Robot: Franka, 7 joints.
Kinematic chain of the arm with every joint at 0, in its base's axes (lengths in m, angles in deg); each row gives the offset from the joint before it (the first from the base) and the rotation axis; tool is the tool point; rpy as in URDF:
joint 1: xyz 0 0 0.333 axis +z
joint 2: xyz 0 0 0 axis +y
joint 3: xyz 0 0 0.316 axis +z
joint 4: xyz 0.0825 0 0 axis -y
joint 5: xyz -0.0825 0 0.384 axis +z
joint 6: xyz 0 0 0 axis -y
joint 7: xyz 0.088 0 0 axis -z
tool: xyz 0 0 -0.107 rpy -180 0 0
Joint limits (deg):
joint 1: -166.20..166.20
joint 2: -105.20..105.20
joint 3: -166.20..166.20
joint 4: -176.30..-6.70
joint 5: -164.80..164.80
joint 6: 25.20..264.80
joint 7: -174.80..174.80
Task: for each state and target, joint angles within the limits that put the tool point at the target. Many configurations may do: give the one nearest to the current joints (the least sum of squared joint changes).
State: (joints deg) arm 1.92 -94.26 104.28 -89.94 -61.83 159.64 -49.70
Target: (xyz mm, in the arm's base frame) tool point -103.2 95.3 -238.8
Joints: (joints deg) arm 10.25 -96.11 161.82 -121.58 -69.59 172.19 -49.70
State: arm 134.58 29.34 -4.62 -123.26 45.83 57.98 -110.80
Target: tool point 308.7 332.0 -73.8
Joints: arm 84.51 75.44 -37.83 -100.06 48.87 91.05 -110.80
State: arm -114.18 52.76 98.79 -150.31 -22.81 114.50 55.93
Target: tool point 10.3 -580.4 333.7
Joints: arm -160.33 47.31 79.50 -114.35 -25.96 118.25 55.93
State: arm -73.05 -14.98 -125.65 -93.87 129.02 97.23 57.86
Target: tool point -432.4 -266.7 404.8
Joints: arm -55.35 -11.12 -103.29 -136.02 114.84 84.10 57.86
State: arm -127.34 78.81 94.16 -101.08 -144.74 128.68 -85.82
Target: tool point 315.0 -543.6 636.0
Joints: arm -126.67 70.95 110.89 -99.29 -145.34 130.41 -85.82
